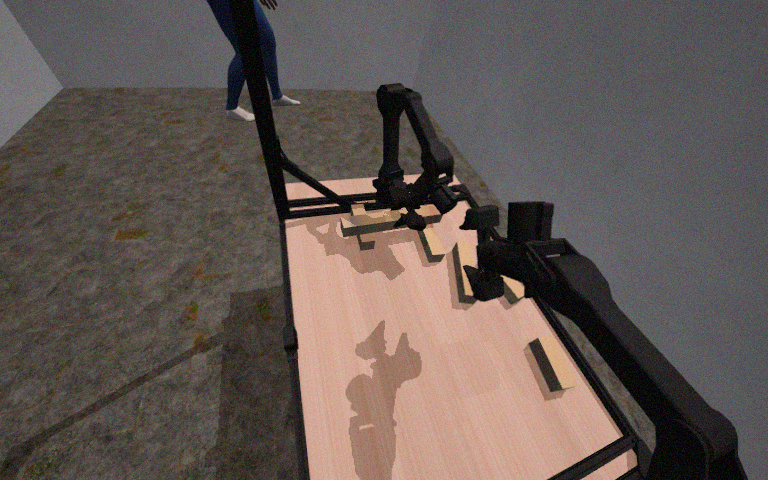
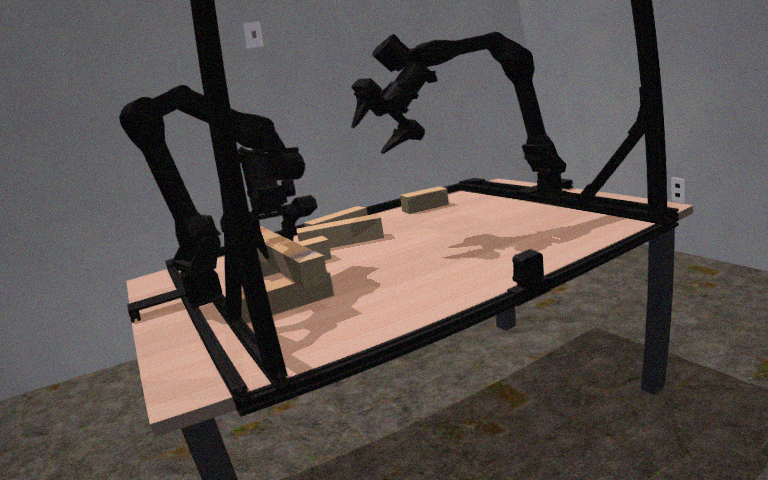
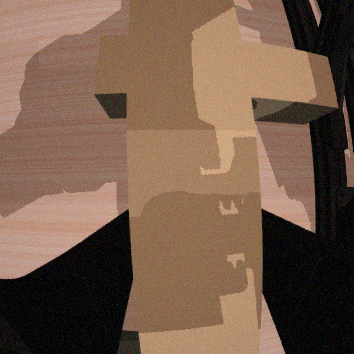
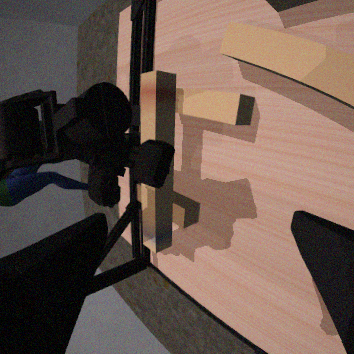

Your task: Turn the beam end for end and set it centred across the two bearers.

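Pixels of known places: left gripper, fingertip midpoint: (image 1: pixel 392 221) (image 3: pixel 188 214); right gripper, fingertip midpoint: (image 1: pixel 462 246) (image 2: pixel 367 140) (image 4: pixel 201 222); left arm's base, origin of the base link: (image 1: pixel 383 198) (image 2: pixel 204 299) (image 4: pixel 135 143); right arm's base, origin of the base link: (image 2: pixel 550 193).
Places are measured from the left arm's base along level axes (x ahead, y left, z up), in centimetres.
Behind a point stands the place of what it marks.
The long wooden beam (image 1: pixel 362 223) @(x 17.9, y -13.0, z 7.4 cm) (image 2: pixel 300 251) @(x 16.9, y -13.1, z 7.4 cm) (image 3: pixel 195 165) @(x 16.2, y -4.2, z 7.5 cm) (image 4: pixel 165 115) @(x 18.1, y 7.7, z 5.2 cm) stretches over two bearers, with a red band near one end and a blue band near the other. One bearer (image 1: pixel 367 242) @(x 21.3, y -11.8, z 2.0 cm) (image 2: pixel 308 294) @(x 16.6, y -13.6, z -0.2 cm) (image 3: pixel 285 75) @(x 8.8, y -11.0, z 2.5 cm) (image 4: pixel 191 214) @(x 21.3, y -11.2, z 0.3 cm) crosses near the blue end; the other bearer (image 1: pixel 431 246) @(x 26.9, y 8.2, z 2.5 cm) (image 2: pixel 318 247) @(x 27.7, y 7.4, z 1.3 cm) (image 4: pixel 210 107) @(x 25.5, y 9.4, z 2.5 cm) is by the red end. Whether the beam touches them is unclear. My left gripper (image 1: pixel 411 219) (image 2: pixel 275 242) @(x 16.1, y -2.3, z 4.7 cm) (image 3: pixel 188 214) @(x 16.1, y -2.3, z 4.7 cm) is shut on the beam's middle part. My right gripper (image 1: pixel 467 246) @(x 41.4, y 3.7, z 22.0 cm) (image 2: pixel 368 138) @(x 41.4, y 3.7, z 22.0 cm) (image 4: pixel 201 222) @(x 41.4, y 3.7, z 22.0 cm) is open and empty, high above the table.
A long block (image 1: pixel 464 254) @(x 32.3, y 17.5, z 3.1 cm) (image 2: pixel 345 230) @(x 37.3, y 13.7, z 1.6 cm) (image 4: pixel 280 50) @(x 36.2, y 16.8, z 3.1 cm) and another block (image 1: pixel 513 289) @(x 47.1, y 27.3, z 2.5 cm) (image 2: pixel 339 213) @(x 42.7, y 28.4, z 2.5 cm) lie beyond the bearers. A separate block (image 1: pixel 557 362) @(x 68.5, y 26.3, z 2.8 cm) (image 2: pixel 424 199) @(x 66.7, y 24.5, z 1.1 cm) lies farther along the table's edge. A black frame post (image 2: pixel 218 113) @(x 2.3, y -38.0, z 32.4 cm) stands near the left arm.
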